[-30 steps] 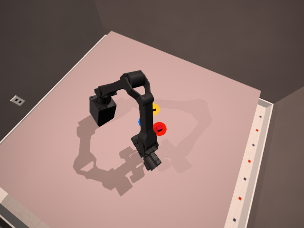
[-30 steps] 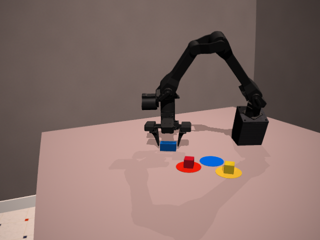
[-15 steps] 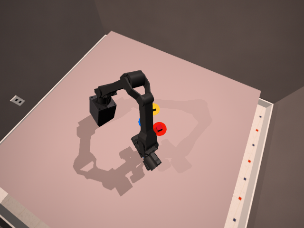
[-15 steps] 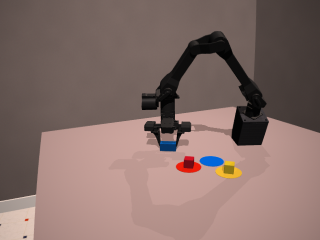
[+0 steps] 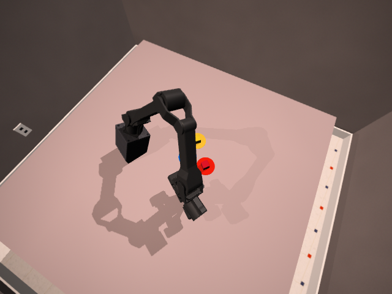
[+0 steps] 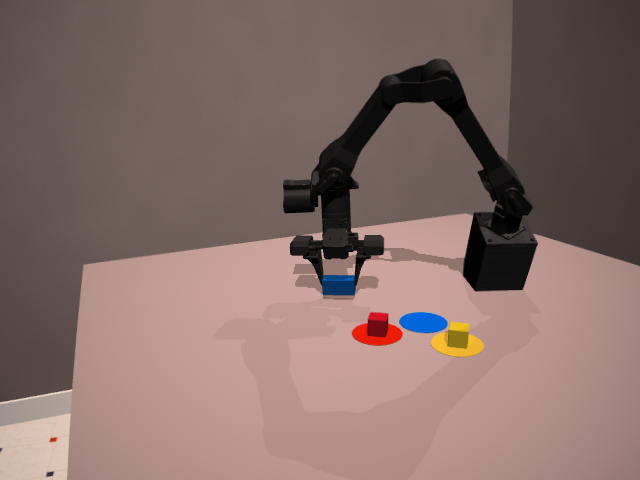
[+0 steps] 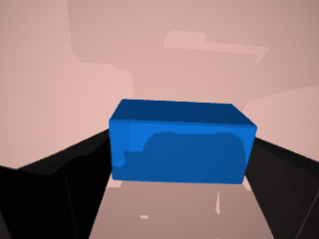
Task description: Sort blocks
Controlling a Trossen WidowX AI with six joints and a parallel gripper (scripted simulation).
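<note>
Now: hand 190 mm to the right of the blue circle, 70 mm above it and 60 mm past it. Round my hand: blue block: 40 mm below; then red block: 170 mm to the left, 50 mm below, 40 mm ahead; then red circle: 170 mm to the left, 70 mm below, 40 mm ahead.
</note>
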